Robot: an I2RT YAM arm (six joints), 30 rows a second.
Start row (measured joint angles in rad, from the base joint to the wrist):
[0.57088, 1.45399, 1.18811, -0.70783, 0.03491, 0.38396]
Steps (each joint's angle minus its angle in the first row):
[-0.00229, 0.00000, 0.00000, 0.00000, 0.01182, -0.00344]
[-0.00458, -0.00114, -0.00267, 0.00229, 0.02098, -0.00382]
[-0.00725, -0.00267, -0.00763, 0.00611, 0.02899, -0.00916]
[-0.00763, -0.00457, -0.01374, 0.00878, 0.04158, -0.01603]
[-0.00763, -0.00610, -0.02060, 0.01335, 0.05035, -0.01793]
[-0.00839, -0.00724, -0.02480, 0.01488, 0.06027, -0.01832]
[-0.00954, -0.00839, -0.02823, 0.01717, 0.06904, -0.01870]
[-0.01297, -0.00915, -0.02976, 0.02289, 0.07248, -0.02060]
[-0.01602, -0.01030, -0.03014, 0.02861, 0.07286, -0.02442]
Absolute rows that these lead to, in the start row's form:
[0.56859, 1.45399, 1.18811, -0.70783, 0.04673, 0.38052]
[0.56630, 1.45285, 1.18544, -0.70554, 0.05589, 0.38014]
[0.56363, 1.45132, 1.18048, -0.70172, 0.06390, 0.37480]
[0.56325, 1.44942, 1.17437, -0.69905, 0.07649, 0.36793]
[0.56325, 1.44789, 1.16751, -0.69448, 0.08526, 0.36603]
[0.56249, 1.44675, 1.16331, -0.69295, 0.09518, 0.36564]
[0.56134, 1.44560, 1.15988, -0.69066, 0.10395, 0.36526]
[0.55791, 1.44484, 1.15835, -0.68494, 0.10739, 0.36336]
[0.55486, 1.44369, 1.15797, -0.67922, 0.10777, 0.35954]

